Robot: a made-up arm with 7 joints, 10 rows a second.
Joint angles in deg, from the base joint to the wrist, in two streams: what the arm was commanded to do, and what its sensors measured. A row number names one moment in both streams.
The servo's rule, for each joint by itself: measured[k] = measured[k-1] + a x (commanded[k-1-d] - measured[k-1]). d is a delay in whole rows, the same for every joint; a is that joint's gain. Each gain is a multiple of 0.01, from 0.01 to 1. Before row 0 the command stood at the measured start. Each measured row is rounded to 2 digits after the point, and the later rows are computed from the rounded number. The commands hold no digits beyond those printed.
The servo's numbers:
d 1
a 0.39 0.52 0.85 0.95 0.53 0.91 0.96
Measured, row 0:
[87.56 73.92 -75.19 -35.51 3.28 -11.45 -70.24]
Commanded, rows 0 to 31:
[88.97 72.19 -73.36 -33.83 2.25 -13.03 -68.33]
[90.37 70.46 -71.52 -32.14 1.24 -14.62 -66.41]
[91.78 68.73 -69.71 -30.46 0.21 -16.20 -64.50]
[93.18 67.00 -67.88 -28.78 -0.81 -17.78 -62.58]
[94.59 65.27 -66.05 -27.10 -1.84 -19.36 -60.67]
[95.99 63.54 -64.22 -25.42 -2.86 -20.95 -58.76]
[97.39 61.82 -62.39 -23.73 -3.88 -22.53 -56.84]
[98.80 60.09 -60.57 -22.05 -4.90 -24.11 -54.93]
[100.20 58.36 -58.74 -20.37 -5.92 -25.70 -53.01]
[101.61 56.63 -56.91 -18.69 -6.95 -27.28 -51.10]
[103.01 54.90 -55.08 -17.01 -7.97 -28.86 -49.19]
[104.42 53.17 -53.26 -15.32 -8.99 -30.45 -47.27]
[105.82 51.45 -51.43 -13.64 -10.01 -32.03 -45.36]
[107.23 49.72 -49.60 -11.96 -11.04 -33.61 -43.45]
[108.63 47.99 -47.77 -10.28 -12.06 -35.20 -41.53]
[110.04 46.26 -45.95 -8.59 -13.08 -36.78 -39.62]
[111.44 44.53 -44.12 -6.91 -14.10 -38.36 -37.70]
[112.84 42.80 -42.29 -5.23 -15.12 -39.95 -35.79]
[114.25 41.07 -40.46 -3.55 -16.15 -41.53 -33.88]
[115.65 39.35 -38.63 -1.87 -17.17 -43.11 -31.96]
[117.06 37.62 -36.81 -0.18 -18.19 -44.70 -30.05]
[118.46 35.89 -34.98 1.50 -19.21 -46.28 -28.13]
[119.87 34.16 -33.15 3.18 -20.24 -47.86 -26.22]
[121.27 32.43 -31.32 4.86 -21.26 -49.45 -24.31]
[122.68 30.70 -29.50 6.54 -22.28 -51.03 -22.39]
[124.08 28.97 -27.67 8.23 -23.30 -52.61 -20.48]
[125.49 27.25 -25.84 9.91 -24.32 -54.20 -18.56]
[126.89 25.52 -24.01 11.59 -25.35 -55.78 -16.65]
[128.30 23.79 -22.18 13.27 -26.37 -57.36 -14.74]
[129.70 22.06 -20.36 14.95 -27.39 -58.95 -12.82]
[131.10 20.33 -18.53 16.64 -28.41 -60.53 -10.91]
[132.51 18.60 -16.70 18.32 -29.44 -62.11 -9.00]
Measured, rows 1 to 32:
[87.56 73.92 -75.19 -35.51 3.28 -11.45 -70.24]
[88.11 73.02 -73.63 -33.91 2.73 -12.89 -68.41]
[88.99 71.69 -71.84 -32.23 1.94 -14.46 -66.49]
[90.08 70.15 -70.03 -30.55 1.02 -16.04 -64.58]
[91.29 68.51 -68.20 -28.87 0.05 -17.62 -62.66]
[92.58 66.83 -66.37 -27.19 -0.95 -19.20 -60.75]
[93.91 65.12 -64.54 -25.51 -1.96 -20.79 -58.84]
[95.27 63.40 -62.71 -23.82 -2.98 -22.37 -56.92]
[96.65 61.68 -60.89 -22.14 -4.00 -23.95 -55.01]
[98.03 59.95 -59.06 -20.46 -5.02 -25.54 -53.09]
[99.43 58.22 -57.23 -18.78 -6.04 -27.12 -51.18]
[100.83 56.49 -55.40 -17.10 -7.06 -28.70 -49.27]
[102.23 54.76 -53.58 -15.41 -8.08 -30.29 -47.35]
[103.63 53.04 -51.75 -13.73 -9.10 -31.87 -45.44]
[105.03 51.31 -49.92 -12.05 -10.13 -33.45 -43.53]
[106.43 49.58 -48.09 -10.37 -11.15 -35.04 -41.61]
[107.84 47.85 -46.27 -8.68 -12.17 -36.62 -39.70]
[109.24 46.12 -44.44 -7.00 -13.19 -38.20 -37.78]
[110.64 44.39 -42.61 -5.32 -14.21 -39.79 -35.87]
[112.05 42.66 -40.78 -3.64 -15.24 -41.37 -33.96]
[113.45 40.94 -38.95 -1.96 -16.26 -42.95 -32.04]
[114.86 39.21 -37.13 -0.27 -17.28 -44.54 -30.13]
[116.26 37.48 -35.30 1.41 -18.30 -46.12 -28.21]
[117.67 35.75 -33.47 3.09 -19.33 -47.70 -26.30]
[119.07 34.02 -31.64 4.77 -20.35 -49.29 -24.39]
[120.48 32.29 -29.82 6.45 -21.37 -50.87 -22.47]
[121.88 30.56 -27.99 8.14 -22.39 -52.45 -20.56]
[123.29 28.84 -26.16 9.82 -23.41 -54.04 -18.64]
[124.69 27.11 -24.33 11.50 -24.44 -55.62 -16.73]
[126.10 25.38 -22.50 13.18 -25.46 -57.20 -14.82]
[127.50 23.65 -20.68 14.86 -26.48 -58.79 -12.90]
[128.90 21.92 -18.85 16.55 -27.50 -60.37 -10.99]

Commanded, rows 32 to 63:
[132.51 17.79 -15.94 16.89 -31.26 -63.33 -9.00]
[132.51 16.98 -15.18 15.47 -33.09 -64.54 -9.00]
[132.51 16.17 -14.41 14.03 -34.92 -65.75 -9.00]
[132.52 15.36 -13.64 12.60 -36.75 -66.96 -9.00]
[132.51 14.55 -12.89 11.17 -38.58 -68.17 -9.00]
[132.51 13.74 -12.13 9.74 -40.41 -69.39 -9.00]
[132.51 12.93 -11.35 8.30 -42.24 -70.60 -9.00]
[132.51 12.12 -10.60 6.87 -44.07 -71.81 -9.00]
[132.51 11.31 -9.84 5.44 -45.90 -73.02 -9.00]
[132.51 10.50 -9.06 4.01 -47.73 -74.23 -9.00]
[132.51 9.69 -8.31 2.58 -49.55 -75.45 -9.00]
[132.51 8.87 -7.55 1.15 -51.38 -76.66 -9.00]
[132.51 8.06 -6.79 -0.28 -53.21 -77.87 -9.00]
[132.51 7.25 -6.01 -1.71 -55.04 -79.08 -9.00]
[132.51 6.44 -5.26 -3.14 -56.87 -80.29 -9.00]
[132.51 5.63 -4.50 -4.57 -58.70 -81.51 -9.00]
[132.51 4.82 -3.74 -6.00 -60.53 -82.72 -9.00]
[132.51 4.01 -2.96 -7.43 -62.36 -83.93 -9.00]
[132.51 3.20 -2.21 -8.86 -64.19 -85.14 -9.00]
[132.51 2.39 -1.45 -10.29 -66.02 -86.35 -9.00]
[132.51 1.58 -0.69 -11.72 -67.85 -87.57 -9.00]
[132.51 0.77 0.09 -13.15 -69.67 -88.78 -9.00]
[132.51 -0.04 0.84 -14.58 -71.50 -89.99 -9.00]
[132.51 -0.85 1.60 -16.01 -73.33 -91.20 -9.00]
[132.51 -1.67 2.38 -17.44 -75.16 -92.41 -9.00]
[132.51 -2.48 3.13 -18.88 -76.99 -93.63 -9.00]
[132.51 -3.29 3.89 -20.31 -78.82 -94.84 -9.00]
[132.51 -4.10 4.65 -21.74 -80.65 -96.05 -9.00]
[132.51 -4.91 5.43 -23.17 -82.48 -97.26 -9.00]
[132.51 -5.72 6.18 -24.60 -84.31 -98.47 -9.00]
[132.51 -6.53 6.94 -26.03 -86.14 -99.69 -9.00]
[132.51 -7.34 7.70 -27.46 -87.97 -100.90 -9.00]
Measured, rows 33 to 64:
[130.31 20.19 -17.02 18.23 -28.53 -61.95 -9.08]
[131.17 18.94 -16.10 16.96 -29.98 -63.21 -9.00]
[131.69 17.92 -15.32 15.54 -31.63 -64.42 -9.00]
[132.01 17.01 -14.55 14.11 -33.37 -65.63 -9.00]
[132.21 16.15 -13.78 12.68 -35.16 -66.84 -9.00]
[132.33 15.32 -13.02 11.25 -36.97 -68.05 -9.00]
[132.40 14.50 -12.26 9.82 -38.79 -69.27 -9.00]
[132.44 13.68 -11.49 8.38 -40.62 -70.48 -9.00]
[132.47 12.87 -10.73 6.95 -42.45 -71.69 -9.00]
[132.49 12.06 -9.97 5.52 -44.28 -72.90 -9.00]
[132.50 11.25 -9.20 4.09 -46.11 -74.11 -9.00]
[132.50 10.44 -8.44 2.66 -47.93 -75.33 -9.00]
[132.50 9.62 -7.68 1.23 -49.76 -76.54 -9.00]
[132.50 8.81 -6.92 -0.20 -51.59 -77.75 -9.00]
[132.50 8.00 -6.15 -1.63 -53.42 -78.96 -9.00]
[132.50 7.19 -5.39 -3.06 -55.25 -80.17 -9.00]
[132.50 6.38 -4.63 -4.49 -57.08 -81.39 -9.00]
[132.50 5.57 -3.87 -5.92 -58.91 -82.60 -9.00]
[132.50 4.76 -3.10 -7.35 -60.74 -83.81 -9.00]
[132.50 3.95 -2.34 -8.78 -62.57 -85.02 -9.00]
[132.50 3.14 -1.58 -10.21 -64.40 -86.23 -9.00]
[132.50 2.33 -0.82 -11.64 -66.23 -87.45 -9.00]
[132.50 1.52 -0.05 -13.07 -68.05 -88.66 -9.00]
[132.50 0.71 0.71 -14.50 -69.88 -89.87 -9.00]
[132.50 -0.10 1.47 -15.93 -71.71 -91.08 -9.00]
[132.50 -0.92 2.24 -17.36 -73.54 -92.29 -9.00]
[132.50 -1.73 3.00 -18.80 -75.37 -93.51 -9.00]
[132.50 -2.54 3.76 -20.23 -77.20 -94.72 -9.00]
[132.50 -3.35 4.52 -21.66 -79.03 -95.93 -9.00]
[132.50 -4.16 5.29 -23.09 -80.86 -97.14 -9.00]
[132.50 -4.97 6.05 -24.52 -82.69 -98.35 -9.00]
[132.50 -5.78 6.81 -25.95 -84.52 -99.57 -9.00]

